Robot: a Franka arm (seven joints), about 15 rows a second.
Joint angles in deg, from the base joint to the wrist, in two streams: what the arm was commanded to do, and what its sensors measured. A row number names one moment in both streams.
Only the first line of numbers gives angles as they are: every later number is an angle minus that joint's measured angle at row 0.
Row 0, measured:
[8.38 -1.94 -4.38 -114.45 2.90 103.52 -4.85]
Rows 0 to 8, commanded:
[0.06 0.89 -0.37 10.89 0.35 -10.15 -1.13]
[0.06 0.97 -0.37 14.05 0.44 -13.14 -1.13]
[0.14 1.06 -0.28 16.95 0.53 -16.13 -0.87]
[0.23 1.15 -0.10 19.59 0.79 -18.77 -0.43]
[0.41 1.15 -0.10 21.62 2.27 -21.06 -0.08]
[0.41 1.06 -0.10 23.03 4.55 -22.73 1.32]
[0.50 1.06 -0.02 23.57 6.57 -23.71 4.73]
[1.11 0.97 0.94 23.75 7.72 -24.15 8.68]
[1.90 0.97 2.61 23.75 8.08 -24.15 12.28]
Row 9, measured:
[0.28 -0.26 0.28 21.08 5.24 -21.67 3.77]
